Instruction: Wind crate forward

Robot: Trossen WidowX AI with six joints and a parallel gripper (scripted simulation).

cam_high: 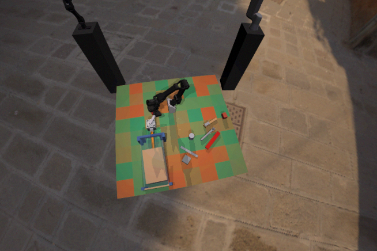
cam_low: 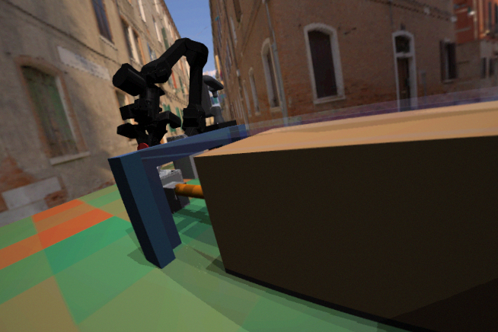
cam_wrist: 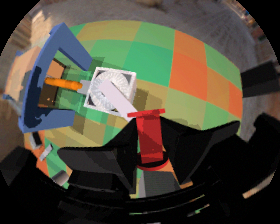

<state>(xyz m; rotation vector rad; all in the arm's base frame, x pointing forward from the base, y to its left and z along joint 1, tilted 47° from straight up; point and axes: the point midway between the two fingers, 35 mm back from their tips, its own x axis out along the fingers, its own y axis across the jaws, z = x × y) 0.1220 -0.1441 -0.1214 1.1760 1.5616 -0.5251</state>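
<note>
The grey winch handle is 3 cm ahead of my gripper tip and 3 cm below it. Also, from my gripper tip: red knob (1 cm behind, 2 cm to the left); then grey winch (7 cm ahead, 4 cm to the right, 10 cm below); then round puck (24 cm ahead, 39 cm to the left, 10 cm below).
</note>
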